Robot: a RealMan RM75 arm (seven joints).
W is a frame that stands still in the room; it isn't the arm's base.
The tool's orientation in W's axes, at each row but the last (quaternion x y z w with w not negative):
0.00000, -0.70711, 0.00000, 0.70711
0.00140, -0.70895, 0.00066, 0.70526
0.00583, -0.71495, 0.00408, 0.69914
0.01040, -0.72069, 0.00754, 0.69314
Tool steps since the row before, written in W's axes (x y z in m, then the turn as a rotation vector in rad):
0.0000, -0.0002, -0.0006, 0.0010, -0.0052, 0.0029
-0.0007, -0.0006, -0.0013, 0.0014, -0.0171, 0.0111
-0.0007, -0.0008, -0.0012, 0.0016, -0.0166, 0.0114
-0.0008, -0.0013, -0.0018, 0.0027, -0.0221, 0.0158
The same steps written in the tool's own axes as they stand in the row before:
-0.0006, -0.0002, 0.0000, 0.0029, -0.0052, -0.0010
-0.0013, -0.0006, 0.0007, 0.0111, -0.0171, -0.0014
-0.0012, -0.0008, 0.0007, 0.0114, -0.0166, -0.0016
-0.0018, -0.0013, 0.0009, 0.0158, -0.0221, -0.0028

